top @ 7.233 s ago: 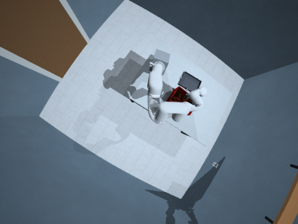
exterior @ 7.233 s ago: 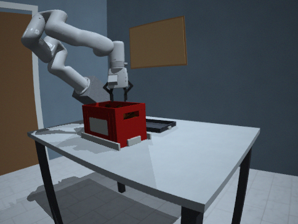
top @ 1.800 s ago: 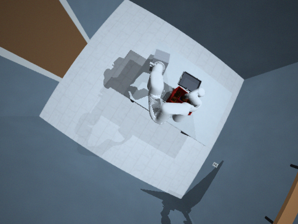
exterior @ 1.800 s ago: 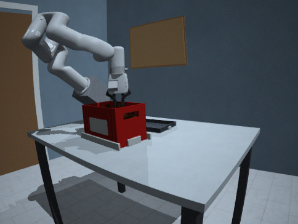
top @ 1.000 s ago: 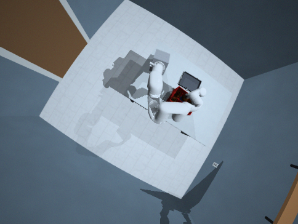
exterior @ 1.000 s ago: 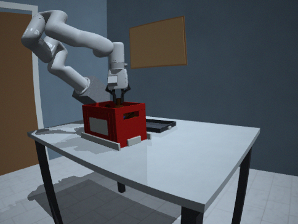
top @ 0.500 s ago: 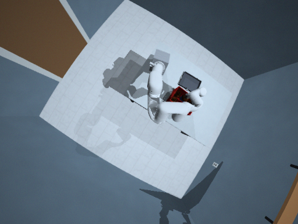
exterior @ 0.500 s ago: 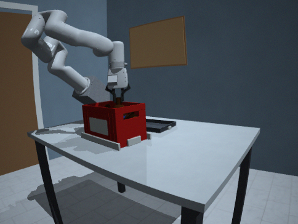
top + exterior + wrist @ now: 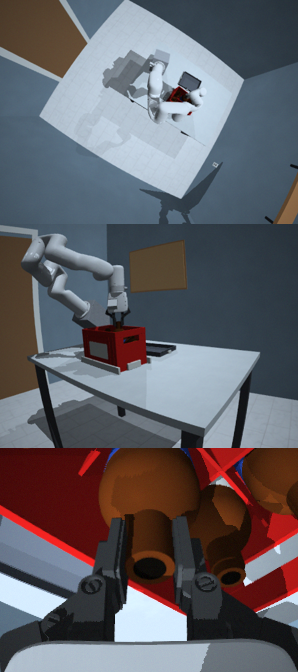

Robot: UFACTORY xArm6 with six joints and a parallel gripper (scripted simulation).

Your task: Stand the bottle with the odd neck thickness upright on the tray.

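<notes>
Right now my hand is 110 mm above the red crate, 40 mm to the left of it and 10 mm past it. The rest, counted from my hand: glass bottle: 110 mm below, 90 mm behind, 10 mm to the left; then dark tray: 240 mm to the left, 190 mm below, 30 mm ahead.
</notes>
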